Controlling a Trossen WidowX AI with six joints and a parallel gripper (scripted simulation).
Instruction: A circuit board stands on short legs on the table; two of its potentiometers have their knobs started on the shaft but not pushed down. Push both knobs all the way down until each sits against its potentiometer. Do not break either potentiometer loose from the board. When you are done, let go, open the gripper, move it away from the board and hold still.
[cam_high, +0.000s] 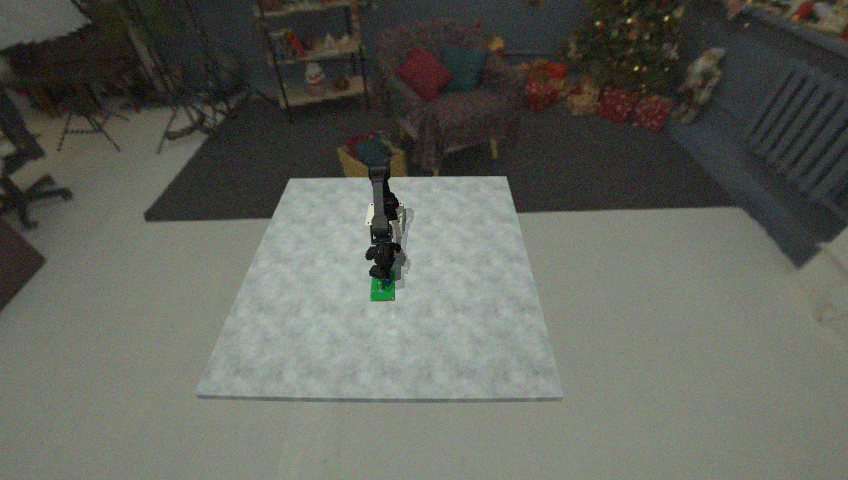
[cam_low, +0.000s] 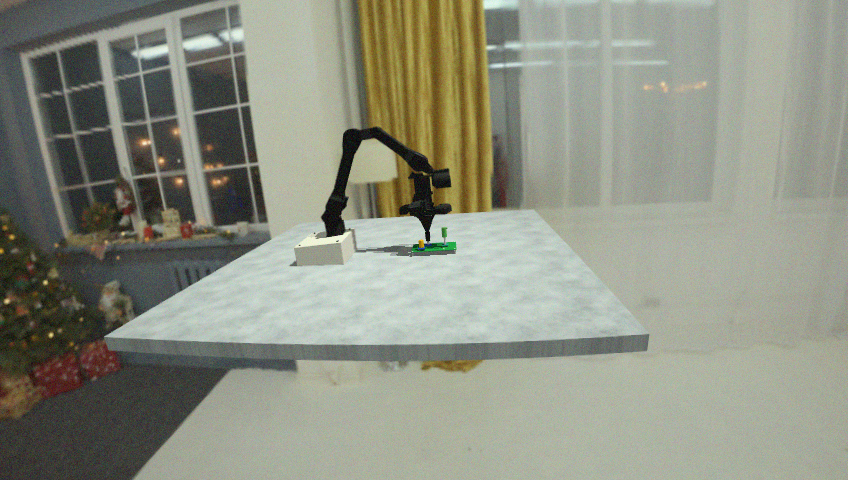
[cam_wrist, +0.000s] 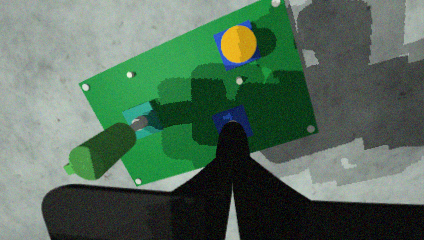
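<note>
My gripper tip is 6 cm short of the green knob, 4 cm to the left of it and 1 cm below it.
</note>
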